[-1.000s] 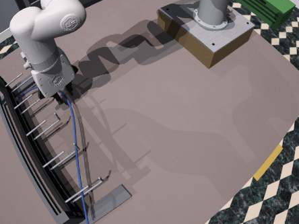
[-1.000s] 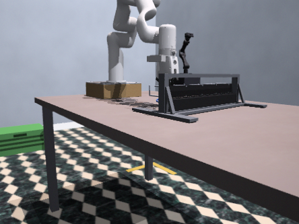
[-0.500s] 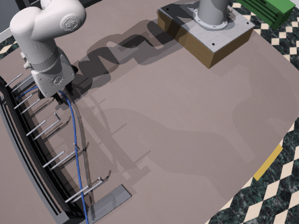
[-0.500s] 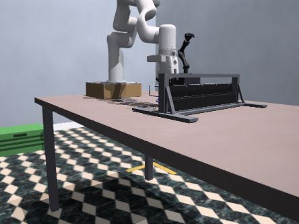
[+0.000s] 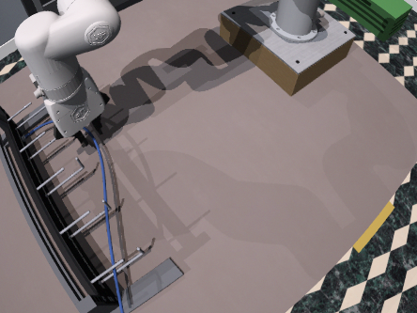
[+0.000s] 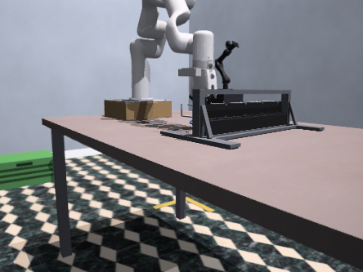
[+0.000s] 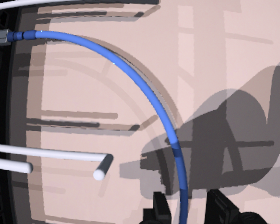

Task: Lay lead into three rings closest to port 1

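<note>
The rack lies 16 cm ahead of my hand, 8 cm to the left of it and 1 cm above it.
</note>
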